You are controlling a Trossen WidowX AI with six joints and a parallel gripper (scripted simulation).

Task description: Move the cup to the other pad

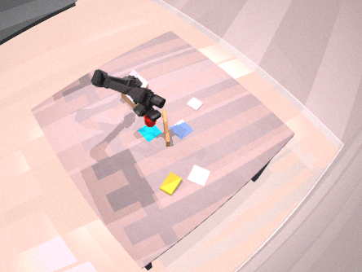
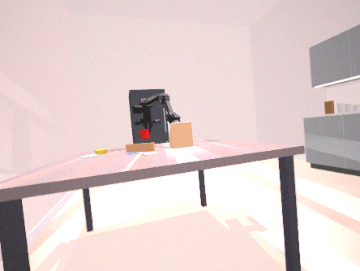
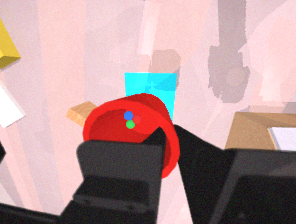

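Right now the wooden bar is 100 mm below my gripper tip, 80 mm to the left of it and 80 mm ahead of it. The rest, counted from my gripper tip: red cup: 30 mm ahead; yellow block: 370 mm ahead, 120 mm to the right, 110 mm below; light blue pad: 160 mm to the left, 130 mm below, 130 mm ahead.
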